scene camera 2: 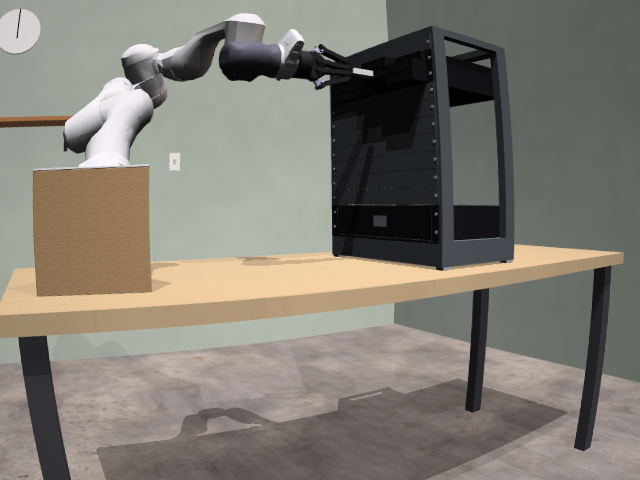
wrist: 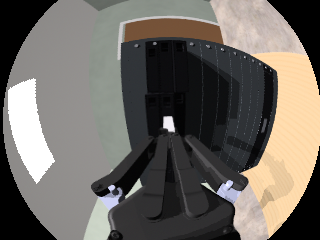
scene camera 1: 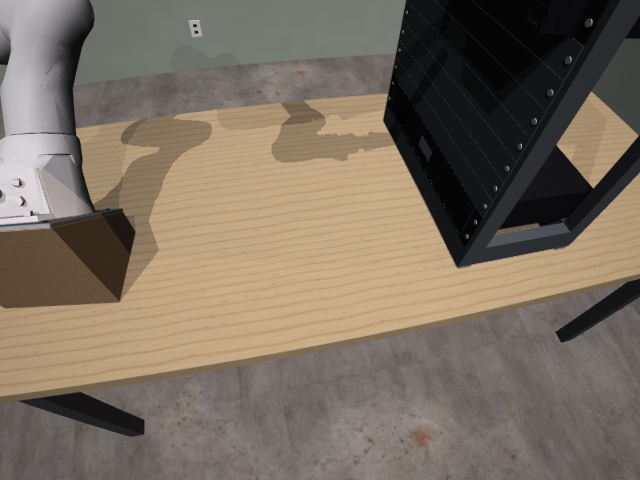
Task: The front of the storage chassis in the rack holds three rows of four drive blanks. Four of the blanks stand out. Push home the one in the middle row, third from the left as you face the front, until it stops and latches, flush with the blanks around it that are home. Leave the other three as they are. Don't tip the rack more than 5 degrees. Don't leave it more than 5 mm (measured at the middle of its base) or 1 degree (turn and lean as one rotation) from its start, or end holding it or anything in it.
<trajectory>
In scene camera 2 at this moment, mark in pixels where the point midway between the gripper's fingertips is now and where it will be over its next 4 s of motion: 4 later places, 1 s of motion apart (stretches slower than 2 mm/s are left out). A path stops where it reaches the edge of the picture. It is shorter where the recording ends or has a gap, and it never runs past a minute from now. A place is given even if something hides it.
My gripper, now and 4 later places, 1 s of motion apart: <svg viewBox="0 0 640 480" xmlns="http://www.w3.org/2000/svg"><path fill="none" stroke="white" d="M370 74L373 74L378 75L382 76L376 73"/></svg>
</trajectory>
